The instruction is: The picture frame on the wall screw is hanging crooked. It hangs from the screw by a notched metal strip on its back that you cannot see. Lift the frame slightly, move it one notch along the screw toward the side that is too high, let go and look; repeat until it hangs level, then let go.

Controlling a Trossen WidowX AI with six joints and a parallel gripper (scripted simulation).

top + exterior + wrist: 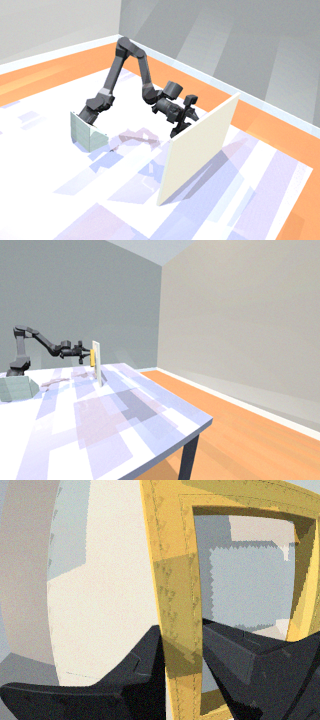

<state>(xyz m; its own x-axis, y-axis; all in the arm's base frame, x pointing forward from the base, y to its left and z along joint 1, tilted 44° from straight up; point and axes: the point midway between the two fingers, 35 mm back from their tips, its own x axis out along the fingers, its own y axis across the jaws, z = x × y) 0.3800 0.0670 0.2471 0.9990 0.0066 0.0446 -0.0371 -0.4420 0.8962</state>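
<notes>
Now: the picture frame 50 mm below my gripper tip and 10 mm to the right of it. From my gripper tip the other things lie so: cream wall panel 60 mm below, 20 mm ahead, 10 mm to the right.
</notes>
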